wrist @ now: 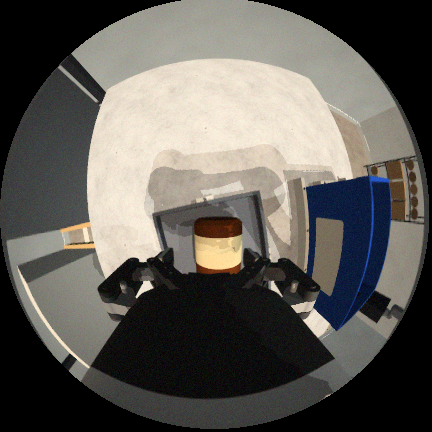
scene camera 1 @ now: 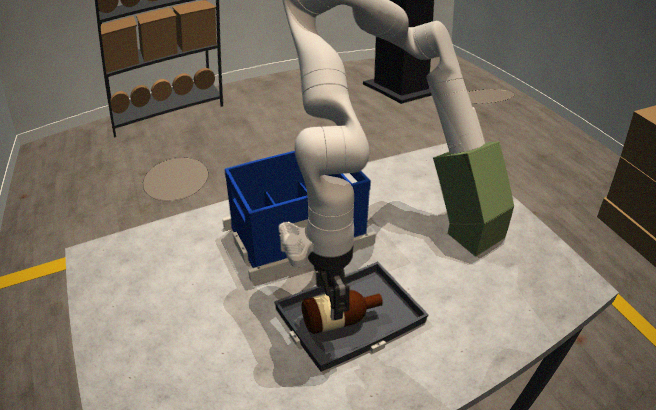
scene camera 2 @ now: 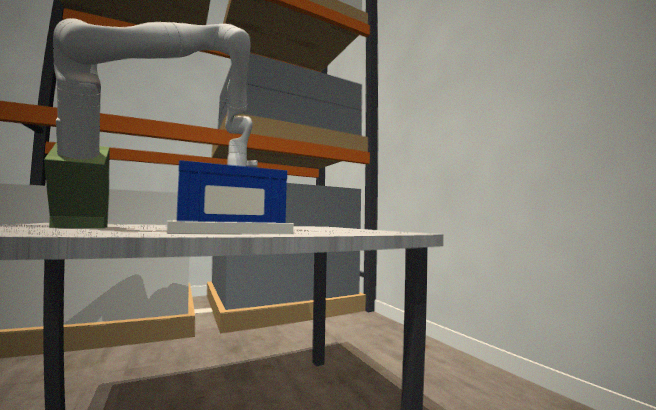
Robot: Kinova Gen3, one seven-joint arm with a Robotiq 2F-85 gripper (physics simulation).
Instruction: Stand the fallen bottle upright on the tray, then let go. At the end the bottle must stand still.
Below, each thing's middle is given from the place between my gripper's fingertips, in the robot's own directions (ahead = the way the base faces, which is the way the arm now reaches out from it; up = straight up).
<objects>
My gripper is now 50 mm above the brown bottle (scene camera 1: 316,311), 40 mm past it and 10 mm to the left of it. From my hand the other things lie so: blue crate (scene camera 1: 262,194) (290 mm to the right, 120 mm behind, 10 mm below); then dark grey tray (scene camera 1: 399,313) (80 mm below, 60 mm behind).
</objects>
